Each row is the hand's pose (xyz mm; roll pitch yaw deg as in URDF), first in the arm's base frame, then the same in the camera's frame.
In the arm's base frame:
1: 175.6 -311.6 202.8 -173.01 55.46 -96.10
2: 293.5 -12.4 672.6 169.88 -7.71 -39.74
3: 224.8 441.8 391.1 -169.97 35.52 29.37
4: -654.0 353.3 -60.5 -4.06 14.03 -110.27
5: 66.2 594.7 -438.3 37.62 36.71 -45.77
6: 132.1 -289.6 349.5 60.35 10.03 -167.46
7: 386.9 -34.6 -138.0 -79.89 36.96 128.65
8: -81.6 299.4 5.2 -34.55 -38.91 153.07
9: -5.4 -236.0 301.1 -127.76 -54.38 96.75
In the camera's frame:
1: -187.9 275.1 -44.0 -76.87 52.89 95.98
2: -139.5 5.9 455.3 -137.97 -17.50 55.94
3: -665.5 -109.1 435.3 -166.19 -16.02 138.00
4: -822.4 -517.4 -455.0 41.61 50.19 24.14
5: -1288.0 104.9 -115.2 90.68 15.02 87.15
6: -112.0 161.6 28.4 29.66 55.77 -77.93
7: -628.2 478.5 3.5 -139.56 25.07 -156.53
8: -773.7 -92.1 -65.7 -78.07 -5.34 -81.17
9: -175.7 57.3 -67.6 147.91 -45.52 -85.71

